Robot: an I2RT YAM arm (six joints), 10 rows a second.
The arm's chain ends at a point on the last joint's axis. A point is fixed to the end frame.
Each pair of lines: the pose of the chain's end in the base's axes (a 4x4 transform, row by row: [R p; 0 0 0 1], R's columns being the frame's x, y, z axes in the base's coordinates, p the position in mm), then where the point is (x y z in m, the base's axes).
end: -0.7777, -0.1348, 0.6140, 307.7; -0.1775, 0.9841, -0.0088, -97.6; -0.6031, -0.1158, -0.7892, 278.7; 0, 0, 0, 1
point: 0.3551 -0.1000 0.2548
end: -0.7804, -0.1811, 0.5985, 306.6; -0.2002, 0.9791, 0.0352, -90.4; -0.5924, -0.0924, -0.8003, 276.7; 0, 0, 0, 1
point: 0.3536 -0.0902 0.2519
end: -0.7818, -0.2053, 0.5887, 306.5; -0.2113, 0.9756, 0.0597, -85.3; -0.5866, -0.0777, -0.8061, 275.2; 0, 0, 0, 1
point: 0.3532 -0.0836 0.2499
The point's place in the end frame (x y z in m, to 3 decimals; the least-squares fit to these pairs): -0.022 -0.006 0.048
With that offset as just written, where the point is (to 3 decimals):
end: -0.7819, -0.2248, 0.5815, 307.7; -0.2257, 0.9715, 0.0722, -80.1; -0.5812, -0.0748, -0.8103, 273.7; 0, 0, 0, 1
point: 0.354 -0.077 0.248
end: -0.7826, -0.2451, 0.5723, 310.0; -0.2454, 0.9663, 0.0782, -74.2; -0.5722, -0.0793, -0.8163, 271.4; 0, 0, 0, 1
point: 0.356 -0.071 0.245
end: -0.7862, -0.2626, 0.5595, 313.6; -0.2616, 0.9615, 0.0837, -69.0; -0.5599, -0.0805, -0.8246, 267.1; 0, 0, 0, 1
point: 0.359 -0.065 0.240
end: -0.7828, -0.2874, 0.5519, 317.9; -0.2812, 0.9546, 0.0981, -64.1; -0.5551, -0.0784, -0.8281, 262.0; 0, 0, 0, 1
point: 0.363 -0.059 0.235
